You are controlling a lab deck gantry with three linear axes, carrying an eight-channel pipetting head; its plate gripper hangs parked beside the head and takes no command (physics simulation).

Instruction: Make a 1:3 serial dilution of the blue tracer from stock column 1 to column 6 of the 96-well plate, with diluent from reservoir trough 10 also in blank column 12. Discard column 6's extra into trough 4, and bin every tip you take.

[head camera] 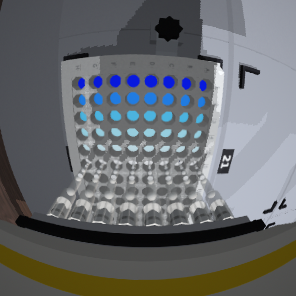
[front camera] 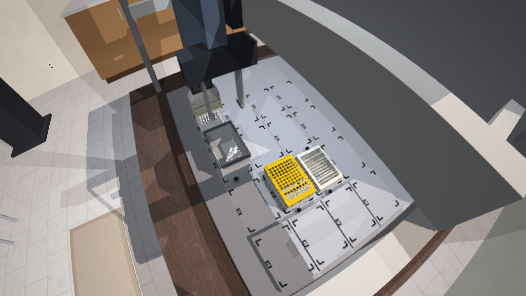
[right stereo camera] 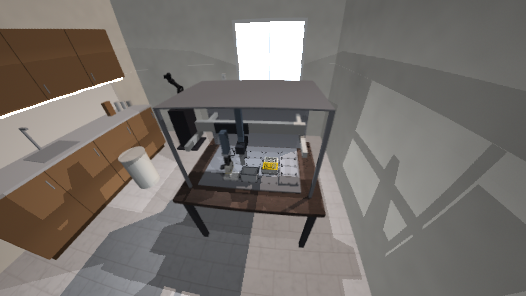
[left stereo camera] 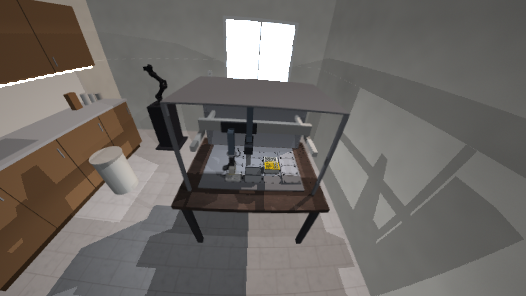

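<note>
The 96-well plate (front camera: pixel 210 119) (head camera: pixel 69 110) lies under the eight-channel head (front camera: pixel 204 99) (head camera: pixel 152 216). In the head camera, five well rows across the view, columns 1 to 5, fade from deep blue to very pale blue. Clear tips (head camera: pixel 151 192) on the head reach down around column 6; their exact depth is unclear, and they cover the farther columns. I see no blue in the tips. The yellow tip rack (front camera: pixel 284 175) (left stereo camera: pixel 272 166) (right stereo camera: pixel 270 165) shows pale tips at its near end. The white reservoir (front camera: pixel 320 167) stands beside it; trough numbers are unreadable. My parked plate gripper (front camera: pixel 241 103) hangs beside the head, its opening unclear.
The dark-rimmed waste bin (front camera: pixel 243 142) stands between the plate and the tip rack, with used white tips (front camera: pixel 231 152) inside. A dark round knob (head camera: pixel 168 28) lies beyond the plate's column 1 edge. The enclosure's upright posts (left stereo camera: pixel 331 155) (right stereo camera: pixel 322 152) frame the deck.
</note>
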